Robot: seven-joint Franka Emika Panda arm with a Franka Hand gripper.
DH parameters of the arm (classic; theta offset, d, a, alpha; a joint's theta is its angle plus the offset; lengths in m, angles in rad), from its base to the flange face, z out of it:
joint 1: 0 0.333 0 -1.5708
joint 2: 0 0 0 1.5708
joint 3: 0 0.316 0.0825 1.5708
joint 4: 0 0 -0.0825 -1.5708
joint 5: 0 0.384 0 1.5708
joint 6: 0 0 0.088 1.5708
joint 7: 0 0.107 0 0
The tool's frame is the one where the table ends.
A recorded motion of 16 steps. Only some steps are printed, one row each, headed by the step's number.
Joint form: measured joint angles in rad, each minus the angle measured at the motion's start. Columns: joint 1, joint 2, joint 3, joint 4, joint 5, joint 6, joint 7.
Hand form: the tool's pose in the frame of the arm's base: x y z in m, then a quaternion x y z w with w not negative. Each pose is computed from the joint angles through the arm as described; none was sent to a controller.
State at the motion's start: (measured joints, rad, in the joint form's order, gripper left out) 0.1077 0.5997 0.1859 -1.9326 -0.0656 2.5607 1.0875
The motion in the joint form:
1: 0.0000 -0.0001 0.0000 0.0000 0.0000 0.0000 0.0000
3: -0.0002 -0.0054 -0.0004 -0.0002 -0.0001 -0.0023 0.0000
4: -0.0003 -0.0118 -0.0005 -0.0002 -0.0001 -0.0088 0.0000
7: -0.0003 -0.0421 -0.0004 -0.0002 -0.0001 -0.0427 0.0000
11: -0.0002 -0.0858 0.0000 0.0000 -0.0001 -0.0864 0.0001
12: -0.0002 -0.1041 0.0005 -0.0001 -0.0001 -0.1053 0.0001
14: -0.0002 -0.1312 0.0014 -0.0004 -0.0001 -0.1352 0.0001
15: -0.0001 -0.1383 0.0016 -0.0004 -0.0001 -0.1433 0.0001
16: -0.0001 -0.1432 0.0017 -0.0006 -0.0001 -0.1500 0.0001
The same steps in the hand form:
1: 0.6004 0.1783 0.1812 -0.92543 0.37691 0.00570 0.03861
3: 0.6010 0.1780 0.1841 -0.92539 0.37699 0.00425 0.03895
4: 0.6013 0.1778 0.1875 -0.92546 0.37688 0.00390 0.03835
7: 0.6021 0.1774 0.2031 -0.92599 0.37594 0.00352 0.03462
11: 0.6028 0.1771 0.2262 -0.92663 0.37469 0.00092 0.03098
12: 0.6027 0.1770 0.2357 -0.92694 0.37407 0.00016 0.02926
14: 0.6019 0.1769 0.2496 -0.92741 0.37313 -0.00017 0.02605
15: 0.6016 0.1769 0.2533 -0.92754 0.37287 -0.00019 0.02514
16: 0.6013 0.1768 0.2556 -0.92763 0.37272 0.00028 0.02408

